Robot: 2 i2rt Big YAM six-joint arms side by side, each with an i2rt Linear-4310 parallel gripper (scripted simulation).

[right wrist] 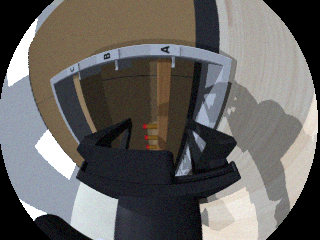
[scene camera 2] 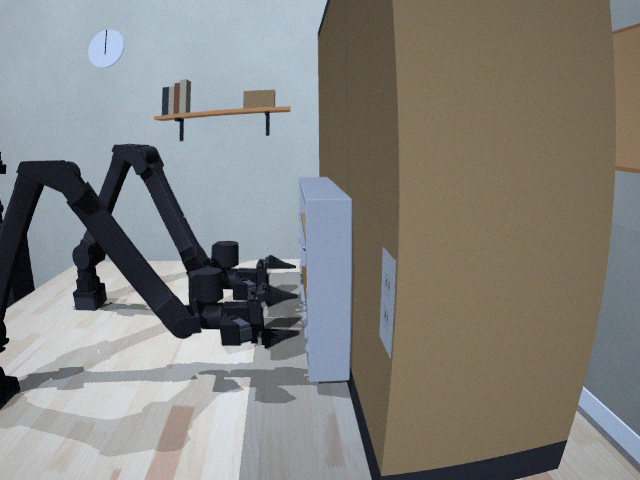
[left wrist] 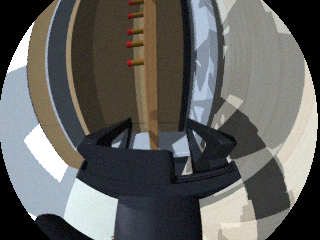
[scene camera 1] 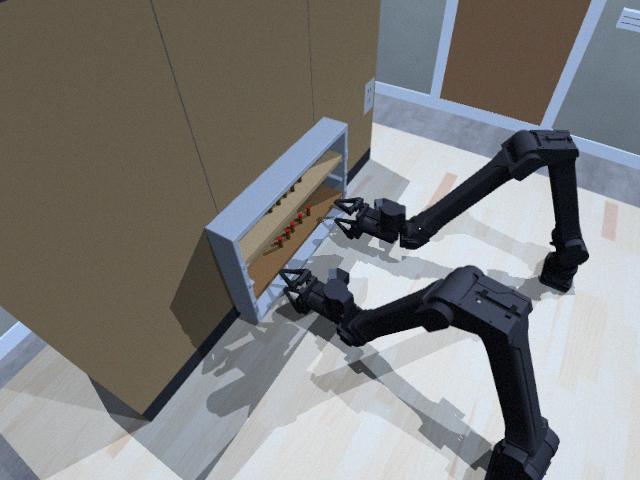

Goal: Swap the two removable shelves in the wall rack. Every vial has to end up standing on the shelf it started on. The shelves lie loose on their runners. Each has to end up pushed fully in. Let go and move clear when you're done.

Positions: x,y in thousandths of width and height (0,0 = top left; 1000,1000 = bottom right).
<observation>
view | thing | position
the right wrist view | my right gripper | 495,506
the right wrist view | brown wooden shelf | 514,277
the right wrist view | pale wooden shelf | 283,377
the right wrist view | wall rack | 673,285
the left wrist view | my left gripper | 495,506
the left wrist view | wall block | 377,369
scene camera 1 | my left gripper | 441,582
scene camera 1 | my right gripper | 523,439
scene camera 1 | brown wooden shelf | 413,564
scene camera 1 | pale wooden shelf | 402,495
</observation>
